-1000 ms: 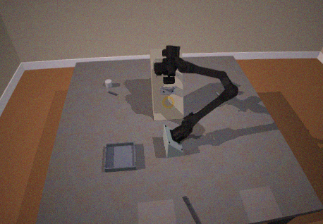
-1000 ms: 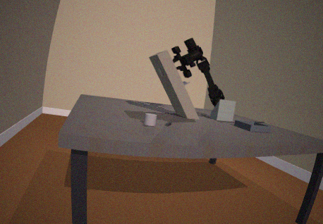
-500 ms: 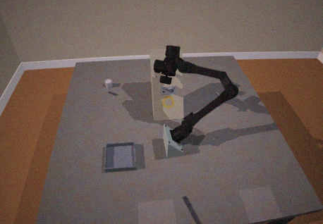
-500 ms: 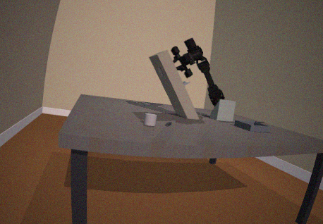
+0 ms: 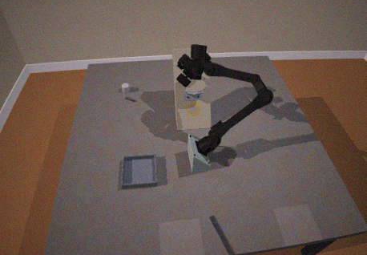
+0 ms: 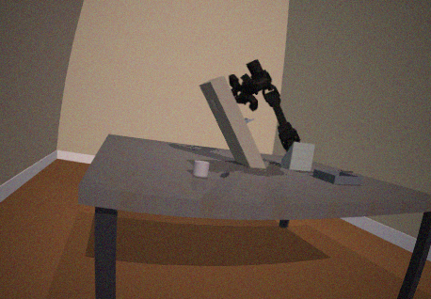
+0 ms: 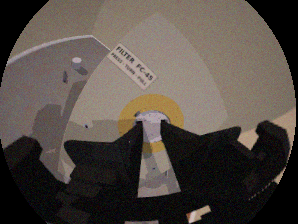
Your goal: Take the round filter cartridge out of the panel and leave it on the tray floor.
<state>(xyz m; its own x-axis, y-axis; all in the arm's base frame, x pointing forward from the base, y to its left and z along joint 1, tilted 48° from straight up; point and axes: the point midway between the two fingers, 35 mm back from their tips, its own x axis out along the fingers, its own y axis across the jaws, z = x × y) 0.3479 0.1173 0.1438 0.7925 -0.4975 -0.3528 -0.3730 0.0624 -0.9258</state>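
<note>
My gripper tip is 80 mm above the service panel and 40 mm past it. Round my gripper tip: short dark bar (330 mm to the left, 250 mm below, 100 mm ahead); then round filter cartridge (10 mm below, 10 mm ahead); then grey tray (400 mm behind, 320 mm to the left, 240 mm below).
</note>
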